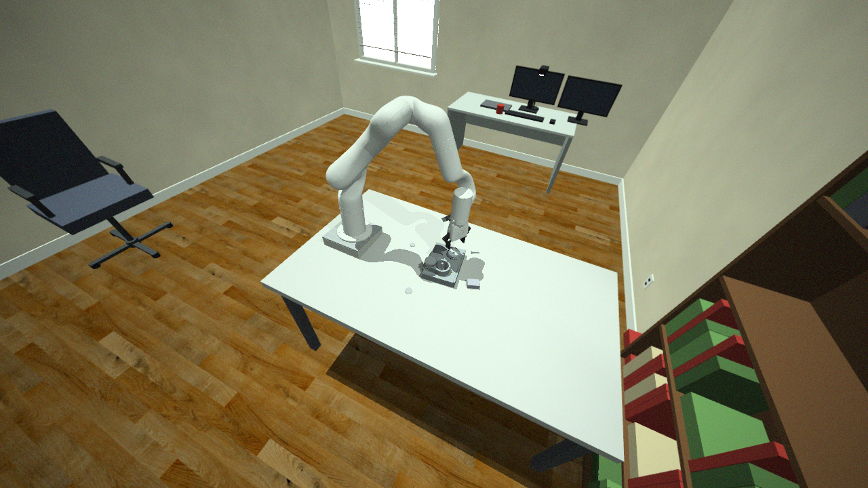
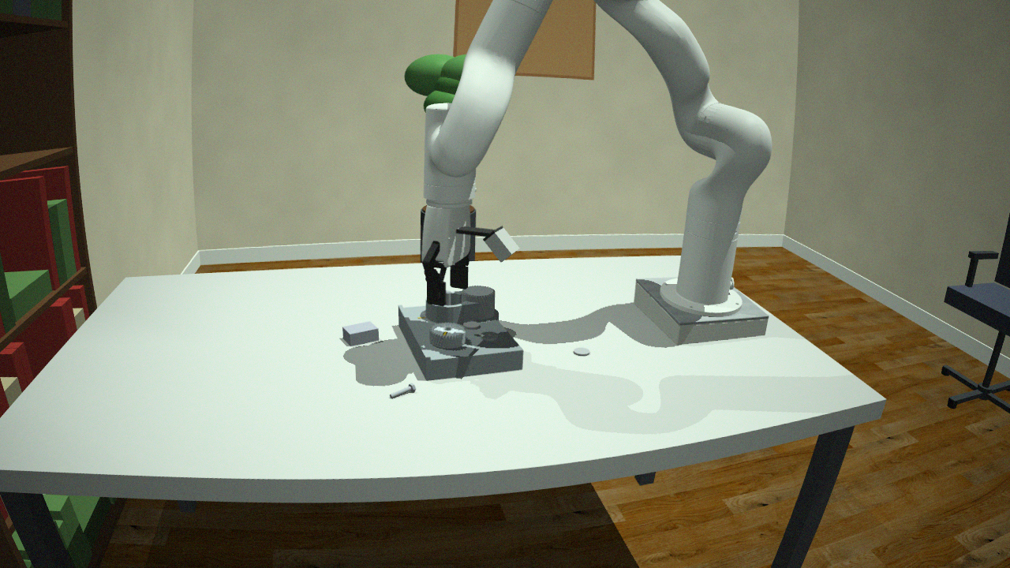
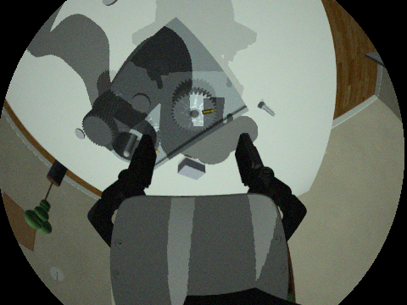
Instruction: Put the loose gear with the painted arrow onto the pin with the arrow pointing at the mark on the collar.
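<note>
Now: hand 80 mm above the toothed gear. The rest, counted from my hand: grey block (150 mm ahead, 120 mm below, 110 mm to the right); then screw (130 mm below, 110 mm to the left, 90 mm ahead).
</note>
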